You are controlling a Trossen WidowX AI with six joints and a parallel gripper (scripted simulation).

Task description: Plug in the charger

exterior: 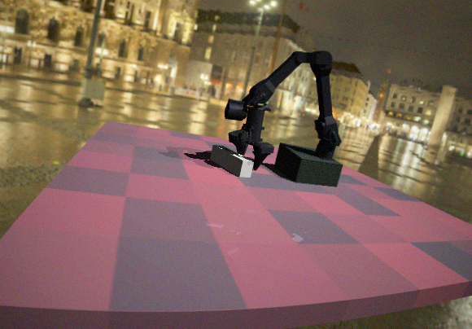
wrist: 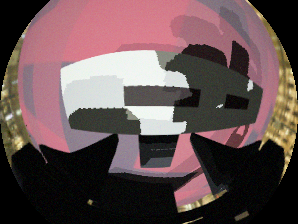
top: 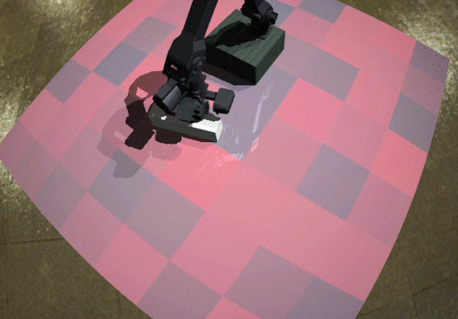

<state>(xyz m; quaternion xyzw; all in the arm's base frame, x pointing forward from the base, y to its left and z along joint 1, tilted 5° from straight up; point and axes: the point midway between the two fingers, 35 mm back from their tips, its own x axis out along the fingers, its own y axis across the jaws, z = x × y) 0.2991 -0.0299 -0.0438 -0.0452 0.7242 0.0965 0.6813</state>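
My gripper tip is 2 cm short of the charger, 1 cm to the right of it and 1 cm below it.
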